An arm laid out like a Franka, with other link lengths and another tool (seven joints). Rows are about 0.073 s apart.
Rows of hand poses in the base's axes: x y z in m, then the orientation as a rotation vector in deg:
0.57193, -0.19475, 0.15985, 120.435, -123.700, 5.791
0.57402, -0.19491, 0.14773, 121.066, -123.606, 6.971
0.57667, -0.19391, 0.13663, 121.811, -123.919, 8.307
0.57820, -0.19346, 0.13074, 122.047, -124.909, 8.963
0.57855, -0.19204, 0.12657, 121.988, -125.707, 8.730
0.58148, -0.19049, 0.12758, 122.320, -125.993, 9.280
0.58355, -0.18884, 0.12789, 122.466, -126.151, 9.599
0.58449, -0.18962, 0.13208, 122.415, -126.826, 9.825
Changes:
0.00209, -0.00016, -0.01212, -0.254, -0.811, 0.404
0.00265, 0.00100, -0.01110, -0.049, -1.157, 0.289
0.00153, 0.00045, -0.00589, 0.344, -0.949, -0.279
0.00035, 0.00142, -0.00417, 0.485, -0.279, -0.372
0.00293, 0.00155, 0.00101, 0.076, -0.570, 0.062
0.00207, 0.00165, 0.00031, 0.018, -0.305, 0.016
0.00094, -0.00078, 0.00419, 0.231, -0.442, -0.299

